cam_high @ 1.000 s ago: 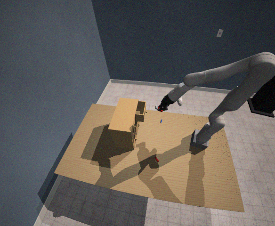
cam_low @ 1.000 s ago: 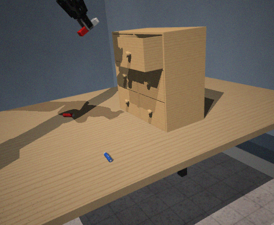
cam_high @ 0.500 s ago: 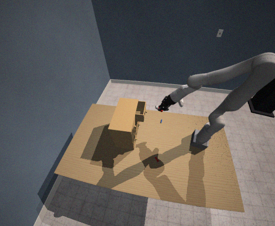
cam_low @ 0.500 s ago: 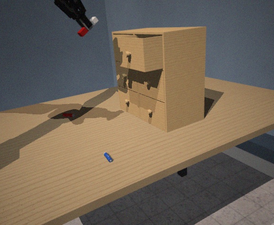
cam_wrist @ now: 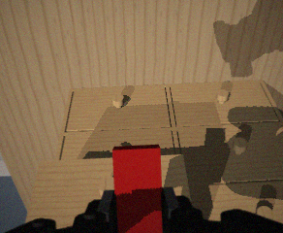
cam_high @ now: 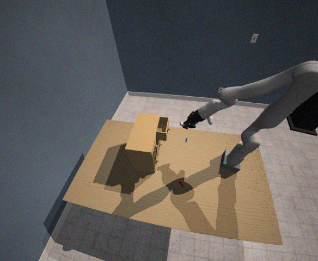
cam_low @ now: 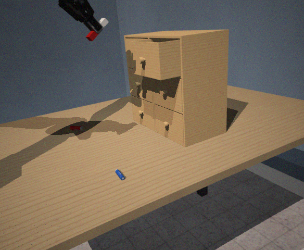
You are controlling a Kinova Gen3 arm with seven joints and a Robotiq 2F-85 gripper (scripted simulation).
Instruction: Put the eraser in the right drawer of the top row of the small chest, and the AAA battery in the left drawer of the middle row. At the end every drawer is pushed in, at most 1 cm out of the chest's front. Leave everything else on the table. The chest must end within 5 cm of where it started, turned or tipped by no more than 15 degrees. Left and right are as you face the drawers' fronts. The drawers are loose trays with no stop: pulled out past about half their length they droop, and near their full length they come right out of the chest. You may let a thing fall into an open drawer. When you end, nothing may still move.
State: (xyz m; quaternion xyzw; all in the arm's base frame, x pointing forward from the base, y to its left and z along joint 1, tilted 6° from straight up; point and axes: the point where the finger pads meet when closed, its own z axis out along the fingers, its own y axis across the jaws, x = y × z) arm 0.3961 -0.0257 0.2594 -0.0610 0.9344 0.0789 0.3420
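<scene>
The white eraser lies 1 cm below my hand and 1 cm ahead of it. From my hand the other things lie so: AAA battery: 35 cm below, 14 cm to the right, 2 cm behind; dark red battery: 35 cm below, 27 cm to the left, 7 cm behind.
</scene>
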